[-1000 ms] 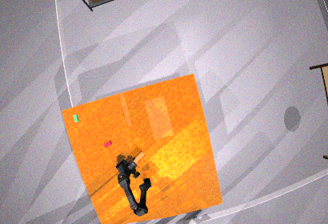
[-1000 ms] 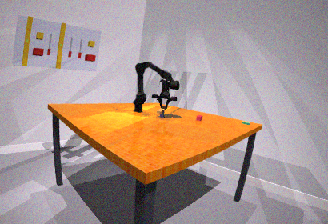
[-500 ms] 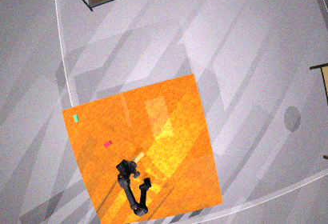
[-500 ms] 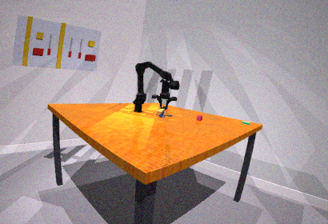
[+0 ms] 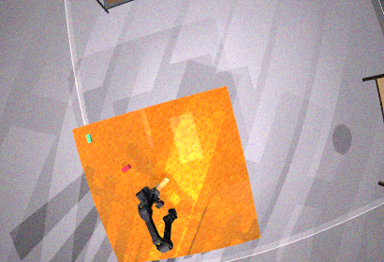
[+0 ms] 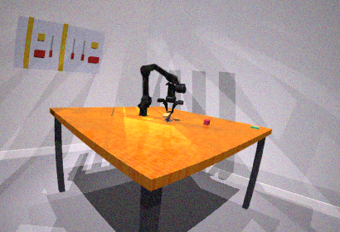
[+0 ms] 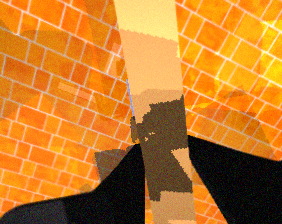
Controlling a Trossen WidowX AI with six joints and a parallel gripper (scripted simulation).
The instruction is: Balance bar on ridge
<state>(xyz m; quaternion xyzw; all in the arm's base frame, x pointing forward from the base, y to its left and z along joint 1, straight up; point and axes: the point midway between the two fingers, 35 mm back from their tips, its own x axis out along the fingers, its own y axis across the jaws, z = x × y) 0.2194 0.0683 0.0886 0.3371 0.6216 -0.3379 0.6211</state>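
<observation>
Right now the pale bar is 2 cm to the right of my gripper tip and 2 cm ahead of it. Round my gripper tip: red block: 22 cm ahead, 18 cm to the left, 4 cm below; green block: 52 cm ahead, 43 cm to the left, 5 cm below.
</observation>
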